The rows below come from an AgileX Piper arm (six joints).
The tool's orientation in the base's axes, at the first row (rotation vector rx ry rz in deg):
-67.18 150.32 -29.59
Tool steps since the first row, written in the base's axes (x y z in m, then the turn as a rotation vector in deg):
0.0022 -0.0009 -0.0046 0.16 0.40 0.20
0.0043 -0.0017 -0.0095 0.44 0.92 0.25
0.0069 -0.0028 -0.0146 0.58 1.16 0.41
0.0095 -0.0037 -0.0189 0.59 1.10 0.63
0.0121 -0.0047 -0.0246 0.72 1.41 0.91
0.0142 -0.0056 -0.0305 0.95 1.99 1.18
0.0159 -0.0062 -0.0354 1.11 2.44 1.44
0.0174 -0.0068 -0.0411 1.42 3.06 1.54
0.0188 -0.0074 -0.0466 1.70 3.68 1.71
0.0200 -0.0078 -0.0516 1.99 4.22 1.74
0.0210 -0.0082 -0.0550 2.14 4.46 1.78
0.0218 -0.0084 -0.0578 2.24 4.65 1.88
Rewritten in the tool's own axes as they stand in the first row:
-0.0005 -0.0002 0.0051 -0.42 0.06 -0.22
-0.0010 -0.0001 0.0105 -1.00 0.17 -0.29
-0.0016 -0.0005 0.0163 -1.28 0.16 -0.44
-0.0024 -0.0011 0.0213 -1.25 0.03 -0.62
-0.0030 -0.0012 0.0276 -1.59 0.02 -0.91
-0.0034 -0.0008 0.0339 -2.19 0.12 -1.21
-0.0038 -0.0003 0.0391 -2.65 0.18 -1.49
-0.0040 0.0006 0.0450 -3.32 0.32 -1.62
-0.0041 0.0015 0.0506 -3.98 0.45 -1.82
-0.0043 0.0025 0.0557 -4.58 0.57 -1.87
-0.0045 0.0029 0.0592 -4.86 0.60 -1.91
-0.0047 0.0034 0.0621 -5.08 0.62 -2.01

